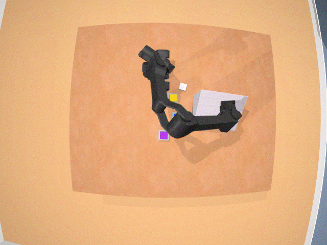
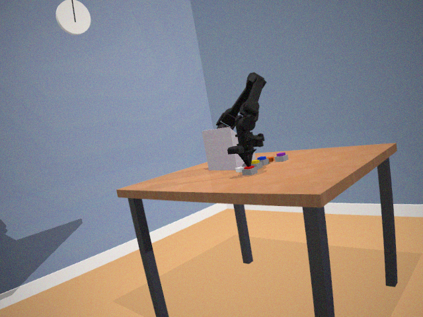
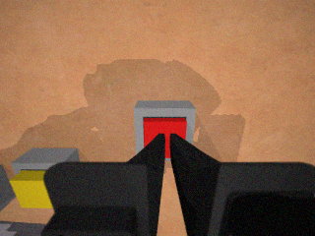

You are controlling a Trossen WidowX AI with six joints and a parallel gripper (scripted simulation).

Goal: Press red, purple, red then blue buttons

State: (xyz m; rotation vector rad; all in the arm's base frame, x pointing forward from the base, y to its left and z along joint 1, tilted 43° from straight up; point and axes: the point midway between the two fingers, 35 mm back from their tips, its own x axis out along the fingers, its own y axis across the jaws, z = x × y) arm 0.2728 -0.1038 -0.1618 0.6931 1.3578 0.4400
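The red button is 10 mm below my gripper tip. Round my gripper tip: blue button (50 mm behind, 210 mm to the left); then small white block (90 mm behind, 70 mm to the left, 20 mm below); then yellow button (40 mm behind, 120 mm to the left).
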